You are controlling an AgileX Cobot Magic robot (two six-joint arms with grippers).
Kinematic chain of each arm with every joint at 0, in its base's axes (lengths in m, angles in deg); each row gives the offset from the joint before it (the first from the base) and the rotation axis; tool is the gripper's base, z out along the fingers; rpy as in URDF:
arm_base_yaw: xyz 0 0 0.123 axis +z
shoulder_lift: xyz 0 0 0 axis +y
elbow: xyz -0.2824 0 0.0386 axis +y
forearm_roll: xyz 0.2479 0 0.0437 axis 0.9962 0 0.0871
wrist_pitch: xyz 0 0 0 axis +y
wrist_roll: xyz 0.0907 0 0.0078 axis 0.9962 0 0.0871
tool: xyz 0 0 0 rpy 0 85 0
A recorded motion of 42 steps. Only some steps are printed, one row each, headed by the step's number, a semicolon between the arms.
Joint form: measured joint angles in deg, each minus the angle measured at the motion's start. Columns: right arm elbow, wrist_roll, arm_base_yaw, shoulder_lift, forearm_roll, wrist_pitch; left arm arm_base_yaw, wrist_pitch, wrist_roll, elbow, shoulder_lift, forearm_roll.
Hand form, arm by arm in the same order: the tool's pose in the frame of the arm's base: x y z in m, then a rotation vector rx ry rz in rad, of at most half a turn. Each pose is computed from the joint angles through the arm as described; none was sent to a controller.
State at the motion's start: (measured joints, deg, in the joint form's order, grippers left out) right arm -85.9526 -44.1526 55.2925 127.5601 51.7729 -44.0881; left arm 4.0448 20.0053 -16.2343 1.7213 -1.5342 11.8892
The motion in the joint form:
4: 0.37 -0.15 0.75 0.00 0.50 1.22; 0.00 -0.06 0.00 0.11 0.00 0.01
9: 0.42 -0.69 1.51 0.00 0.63 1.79; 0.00 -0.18 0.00 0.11 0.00 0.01
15: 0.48 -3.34 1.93 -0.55 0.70 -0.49; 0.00 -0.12 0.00 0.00 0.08 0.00
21: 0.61 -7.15 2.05 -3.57 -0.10 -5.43; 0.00 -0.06 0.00 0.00 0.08 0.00
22: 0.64 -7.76 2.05 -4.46 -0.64 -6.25; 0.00 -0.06 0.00 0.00 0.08 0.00
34: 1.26 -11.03 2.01 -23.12 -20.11 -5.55; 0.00 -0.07 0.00 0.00 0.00 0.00
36: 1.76 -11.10 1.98 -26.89 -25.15 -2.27; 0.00 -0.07 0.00 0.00 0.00 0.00
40: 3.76 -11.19 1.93 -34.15 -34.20 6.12; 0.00 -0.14 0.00 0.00 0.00 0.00
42: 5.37 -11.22 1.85 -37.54 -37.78 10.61; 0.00 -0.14 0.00 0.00 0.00 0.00
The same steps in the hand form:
4: 0.3156 0.3811 0.1801 -0.4093 1.6346 0.2421; 0.0519 0.0101 0.1730 -0.1941 1.8193 0.0523
9: 0.3102 0.3855 0.1790 -0.4330 1.6386 0.2492; 0.0520 0.0101 0.1732 -0.1936 1.8172 0.0519
15: 0.3082 0.3851 0.1862 -0.4428 1.5951 0.2062; 0.0520 0.0101 0.1737 -0.1939 1.8177 0.0519
21: 0.3068 0.3781 0.2178 -0.4139 1.4828 0.1412; 0.0520 0.0101 0.1736 -0.1942 1.8187 0.0521
22: 0.3060 0.3764 0.2265 -0.4088 1.4554 0.1330; 0.0520 0.0101 0.1736 -0.1942 1.8187 0.0521
34: 0.2618 0.3405 0.3862 -0.4678 0.9862 0.1605; 0.0519 0.0101 0.1737 -0.1940 1.8172 0.0520
36: 0.2485 0.3321 0.4101 -0.5277 0.9105 0.1657; 0.0519 0.0101 0.1737 -0.1940 1.8172 0.0520
40: 0.2222 0.3139 0.4424 -0.6753 0.8054 0.1544; 0.0519 0.0101 0.1738 -0.1937 1.8160 0.0518
42: 0.2109 0.3042 0.4504 -0.7526 0.7795 0.1403; 0.0519 0.0101 0.1738 -0.1937 1.8160 0.0518

